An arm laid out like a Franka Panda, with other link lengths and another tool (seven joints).
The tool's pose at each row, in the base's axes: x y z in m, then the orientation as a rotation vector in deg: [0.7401, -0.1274, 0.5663, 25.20, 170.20, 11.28]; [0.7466, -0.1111, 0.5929, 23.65, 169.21, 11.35]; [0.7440, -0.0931, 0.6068, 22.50, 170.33, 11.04]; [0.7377, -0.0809, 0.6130, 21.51, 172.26, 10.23]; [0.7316, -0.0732, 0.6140, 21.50, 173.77, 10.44]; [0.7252, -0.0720, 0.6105, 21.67, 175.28, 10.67]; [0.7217, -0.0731, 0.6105, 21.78, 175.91, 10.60]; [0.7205, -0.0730, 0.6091, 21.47, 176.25, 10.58]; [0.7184, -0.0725, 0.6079, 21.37, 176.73, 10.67]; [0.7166, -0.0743, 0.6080, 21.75, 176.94, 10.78]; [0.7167, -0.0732, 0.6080, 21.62, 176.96, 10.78]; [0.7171, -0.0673, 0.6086, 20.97, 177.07, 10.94]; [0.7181, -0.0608, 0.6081, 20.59, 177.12, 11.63]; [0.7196, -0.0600, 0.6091, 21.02, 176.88, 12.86]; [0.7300, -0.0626, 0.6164, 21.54, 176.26, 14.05]
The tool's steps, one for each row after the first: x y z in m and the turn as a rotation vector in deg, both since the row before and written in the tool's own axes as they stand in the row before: [-0.0043, 0.0212, -0.0234, -0.32, -1.10, -0.99]; [0.0057, 0.0186, -0.0121, 0.32, 0.95, -0.81]; [0.0085, 0.0110, -0.0057, 0.78, 1.70, -0.74]; [0.0077, 0.0061, -0.0009, 0.10, 1.51, -0.04]; [0.0067, -0.0008, 0.0030, 0.10, 1.53, 0.08]; [0.0031, -0.0019, -0.0004, 0.15, 0.62, 0.06]; [0.0012, -0.0004, 0.0013, 0.06, 0.31, -0.21]; [0.0022, -0.0002, 0.0011, 0.02, 0.48, -0.07]; [0.0013, -0.0021, -0.0004, -0.03, 0.25, 0.24]; [0.0002, 0.0011, 0.0001, 0.00, 0.01, -0.08]; [0.0010, 0.0059, 0.0001, -0.10, 0.08, -0.42]; [0.0006, 0.0064, 0.0013, -0.43, 0.12, -0.24]; [-0.0013, 0.0012, -0.0008, -0.80, -0.03, 0.29]; [-0.0108, 0.0010, -0.0072, -0.84, -0.39, 0.35]
